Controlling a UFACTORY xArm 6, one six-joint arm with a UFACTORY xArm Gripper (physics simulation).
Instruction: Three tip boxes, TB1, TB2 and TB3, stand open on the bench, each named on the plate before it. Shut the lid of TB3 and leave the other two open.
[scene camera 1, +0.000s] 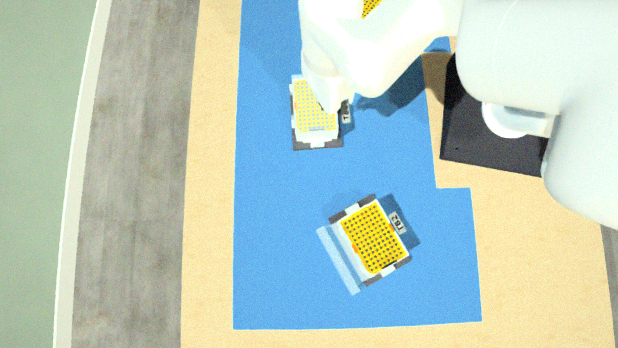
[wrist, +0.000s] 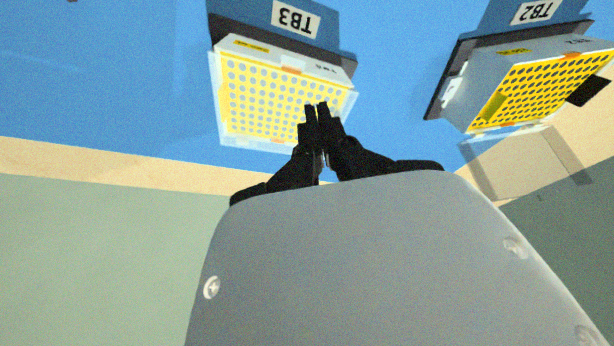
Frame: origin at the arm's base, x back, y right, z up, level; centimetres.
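Seen in the pictures: gripper, fingertip midpoint: (wrist: 316, 120); arm's base, origin of the base link: (scene camera 1: 511, 107).
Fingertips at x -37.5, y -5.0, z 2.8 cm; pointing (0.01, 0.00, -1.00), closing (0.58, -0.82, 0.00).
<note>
Offsets run from my fingertips to a thing's top centre. "spot": to the spot under its first point. Level surfaces: height alone.
Tip box TB3 @(dy +2.0, dx -1.6, dz -2.7 cm) (scene camera 1: 320, 136) (wrist: 280, 61) has its clear lid @(spot: dy +2.6, dx -5.0, dz -2.7 cm) (scene camera 1: 303, 95) (wrist: 260, 90) lying over the yellow tip rack, with the lid's rim around the rack's edges. Whether it is fully seated I cannot tell. My gripper (wrist: 316, 120) is shut and empty, its tips over the lid near one corner in the wrist view; whether they touch I cannot tell. In the scene view the arm hides most of it. TB2 @(dy -23.8, dx +10.9, dz -3.0 cm) (scene camera 1: 375, 237) (wrist: 540, 90) is open, its clear lid @(dy -27.6, dx +5.5, dz +4.9 cm) (scene camera 1: 337, 260) (wrist: 525, 162) folded back. Part of TB1 @(dy +25.4, dx +5.4, dz -3.0 cm) (scene camera 1: 371, 7) shows beside the arm; its lid is hidden.
The boxes stand on a blue mat @(dz -10.5 cm) (scene camera 1: 280, 280) (wrist: 110, 75) on a wooden bench @(dz -10.8 cm) (scene camera 1: 210, 250). TB2 stands well apart from TB3. The white arm (scene camera 1: 380, 55) covers the top of the scene view, near the black base plate (scene camera 1: 465, 135). The bench edge lies behind TB3's hinge side.
</note>
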